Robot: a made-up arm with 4 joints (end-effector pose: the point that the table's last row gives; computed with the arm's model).
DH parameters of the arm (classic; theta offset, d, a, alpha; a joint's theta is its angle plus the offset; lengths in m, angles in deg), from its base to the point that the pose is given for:
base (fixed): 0 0.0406 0.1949 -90
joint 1: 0 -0.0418 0.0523 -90
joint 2: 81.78 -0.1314 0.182 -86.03
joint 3: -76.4 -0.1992 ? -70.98
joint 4: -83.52 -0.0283 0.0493 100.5
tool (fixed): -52.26 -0.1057 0 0
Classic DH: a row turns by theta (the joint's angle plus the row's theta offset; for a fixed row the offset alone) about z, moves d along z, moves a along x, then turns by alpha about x.
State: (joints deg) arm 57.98 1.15 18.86 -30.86
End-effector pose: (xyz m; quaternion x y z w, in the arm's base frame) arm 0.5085 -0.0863 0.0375 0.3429 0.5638 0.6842 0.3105
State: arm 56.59 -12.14 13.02 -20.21
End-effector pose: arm 0.5260 -0.0763 0.0219 0.2966 0.4435 0.8048 0.2601
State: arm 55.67 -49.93 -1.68 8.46
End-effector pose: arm 0.5662 0.0317 -0.0234 0.2155 0.0413 0.9689 0.1143
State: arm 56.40 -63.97 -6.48 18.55
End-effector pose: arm 0.5673 0.0930 -0.0249 0.2137 -0.1115 0.9680 0.0698
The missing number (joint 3, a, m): -0.246
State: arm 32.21 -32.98 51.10 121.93
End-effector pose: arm 0.5563 0.1932 0.1603 0.7516 0.4084 -0.4784 0.1989
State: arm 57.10 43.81 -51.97 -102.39
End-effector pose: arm 0.4944 -0.3710 0.3200 0.9241 -0.0096 0.1858 0.3338
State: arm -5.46 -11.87 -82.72 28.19
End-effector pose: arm 0.5343 -0.2540 0.2700 0.0939 -0.4608 0.7310 0.4945
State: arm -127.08 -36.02 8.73 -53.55
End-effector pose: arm -0.1517 -0.0254 -0.0256 -0.7493 -0.0631 0.4751 0.4571
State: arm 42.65 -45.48 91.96 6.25
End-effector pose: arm 0.4088 0.0704 -0.0315 0.5628 -0.3324 -0.7533 0.0728
